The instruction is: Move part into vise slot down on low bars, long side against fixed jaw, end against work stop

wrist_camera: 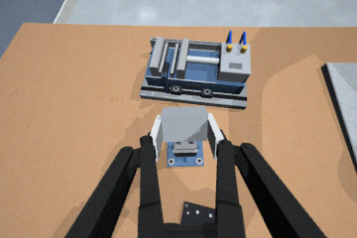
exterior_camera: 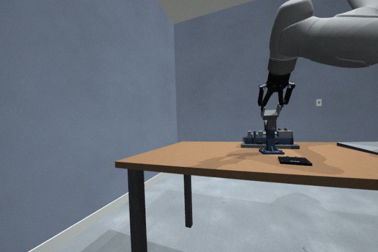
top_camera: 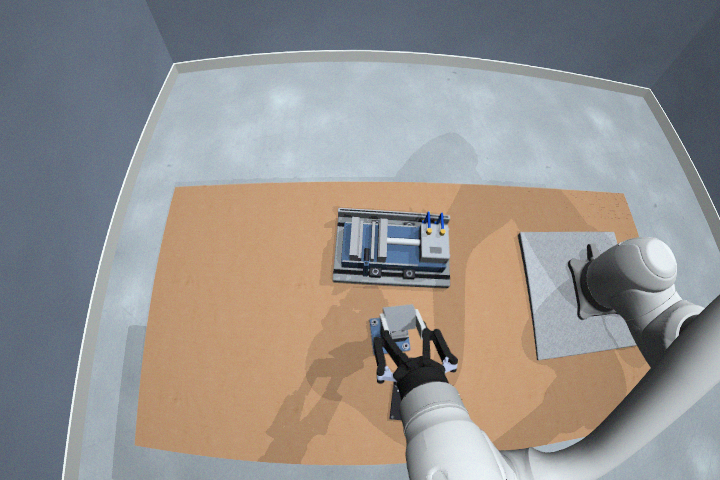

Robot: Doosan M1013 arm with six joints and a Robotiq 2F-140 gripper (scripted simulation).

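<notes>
My hand is 20 mm to the left of the part and 20 mm above it. Round my hand: work stop (190 mm to the right, 110 mm below, 60 mm ahead); V-block post (140 mm below, 10 mm to the right); black infeed plate (200 mm below, 160 mm to the left, 40 mm behind).
</notes>
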